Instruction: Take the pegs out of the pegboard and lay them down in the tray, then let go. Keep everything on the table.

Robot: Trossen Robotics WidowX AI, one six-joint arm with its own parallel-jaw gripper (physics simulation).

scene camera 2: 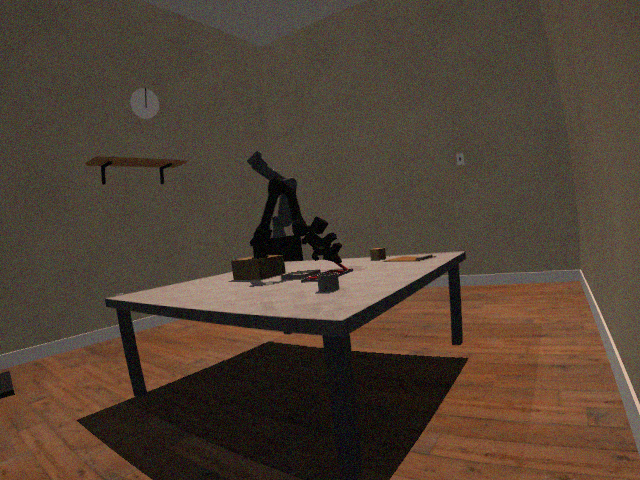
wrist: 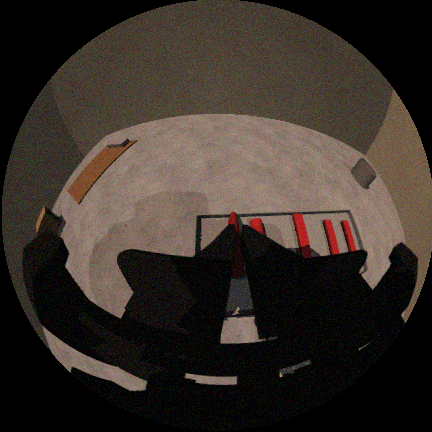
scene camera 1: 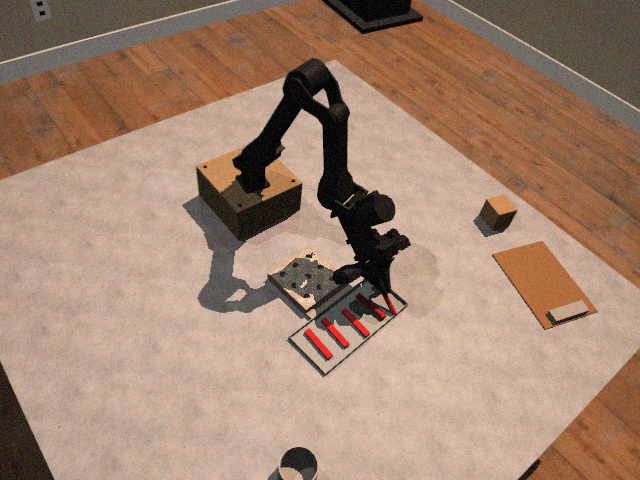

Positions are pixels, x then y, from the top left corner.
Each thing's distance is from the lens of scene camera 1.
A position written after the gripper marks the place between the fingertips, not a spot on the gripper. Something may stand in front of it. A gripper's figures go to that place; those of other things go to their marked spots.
gripper (scene camera 1: 387,293): 1.18 m
flat brown board (scene camera 1: 552,295): 1.39 m
small brown cube (scene camera 1: 497,212): 1.42 m
grey tray (scene camera 1: 363,314): 1.19 m
The marked spots on the grey tray and the small brown cube are 0.46 m apart.
